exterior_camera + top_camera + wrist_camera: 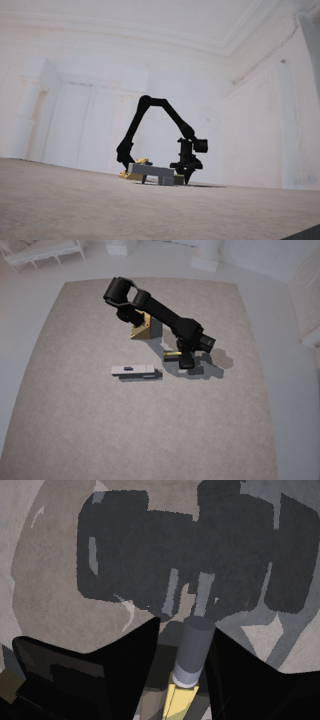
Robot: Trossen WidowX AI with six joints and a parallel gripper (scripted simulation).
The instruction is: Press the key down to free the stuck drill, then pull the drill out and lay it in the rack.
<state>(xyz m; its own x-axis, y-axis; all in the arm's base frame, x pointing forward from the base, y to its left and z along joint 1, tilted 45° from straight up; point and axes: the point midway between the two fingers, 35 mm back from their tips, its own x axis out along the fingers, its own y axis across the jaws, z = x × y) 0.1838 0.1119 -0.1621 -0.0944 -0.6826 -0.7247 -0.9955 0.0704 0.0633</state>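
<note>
Now: the drill 40 mm to the right of my gripper tip and 40 mm above it. Round my gripper tip: rack 50 mm to the right, 10 mm above; blue key 70 mm ahead, 250 mm to the right, 50 mm above; grey block 80 mm ahead, 220 mm to the right, 40 mm above.
</note>
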